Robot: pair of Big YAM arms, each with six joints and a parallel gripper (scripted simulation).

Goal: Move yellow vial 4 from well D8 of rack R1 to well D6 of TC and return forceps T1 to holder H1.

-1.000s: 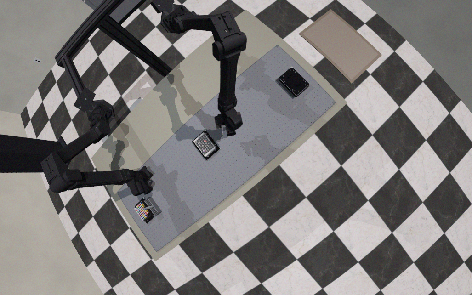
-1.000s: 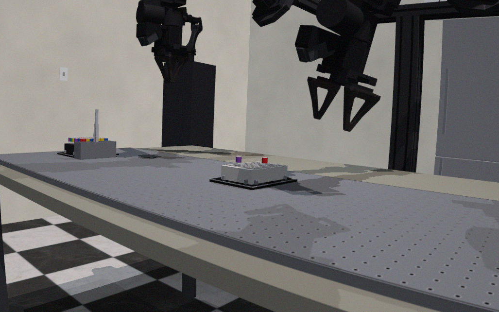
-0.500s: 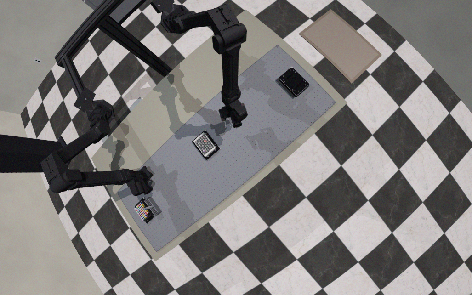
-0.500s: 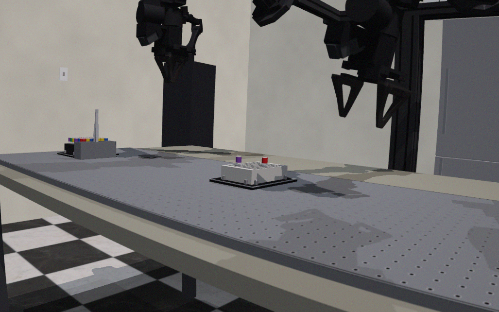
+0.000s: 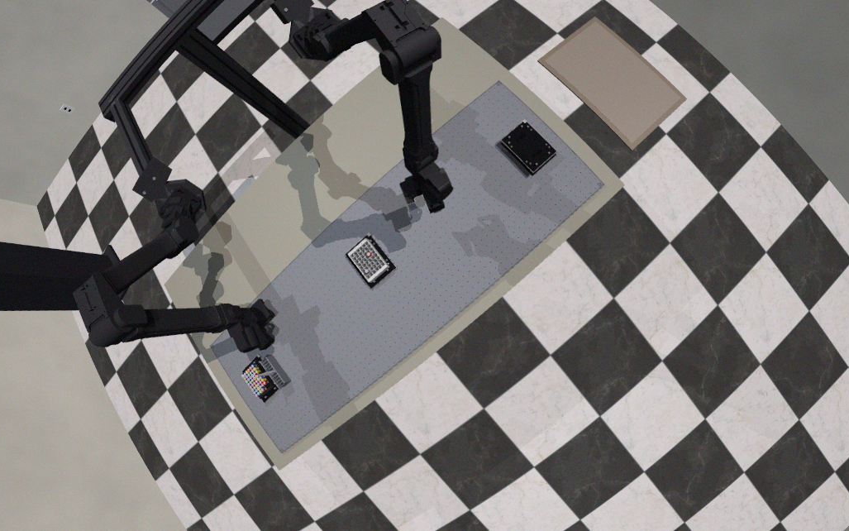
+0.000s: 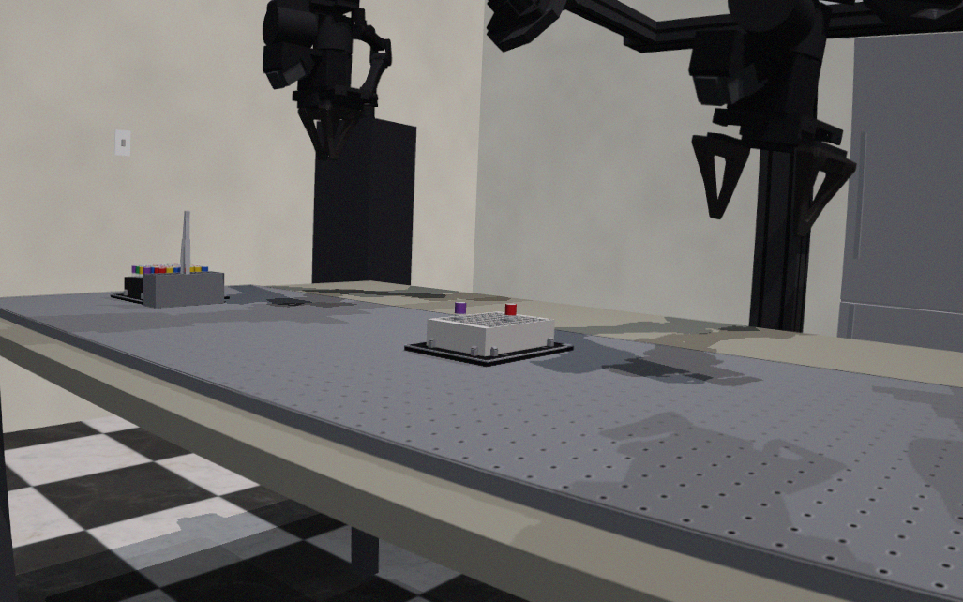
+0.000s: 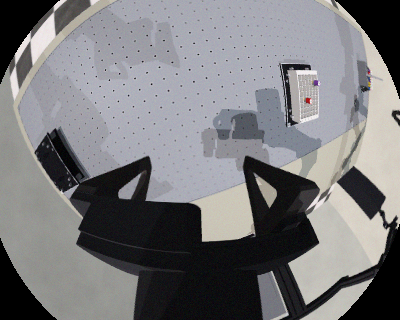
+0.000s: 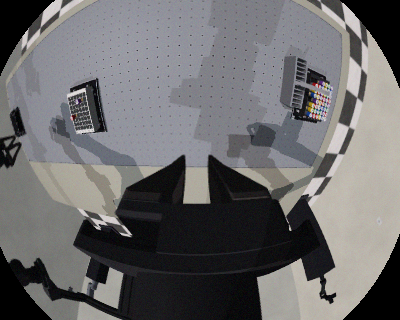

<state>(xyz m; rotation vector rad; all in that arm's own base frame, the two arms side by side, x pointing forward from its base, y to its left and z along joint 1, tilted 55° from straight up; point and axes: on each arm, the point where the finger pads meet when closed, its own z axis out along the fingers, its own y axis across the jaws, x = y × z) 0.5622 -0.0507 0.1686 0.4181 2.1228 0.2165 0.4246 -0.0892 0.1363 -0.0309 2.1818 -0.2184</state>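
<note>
Now: right hand 25 cm to the left of the grey holder H1, 22 cm above it and 6 cm short of it. From my right hand the other things lie so: white tube carrier TC 32 cm to the left, 21 cm below, 7 cm ahead.
</note>
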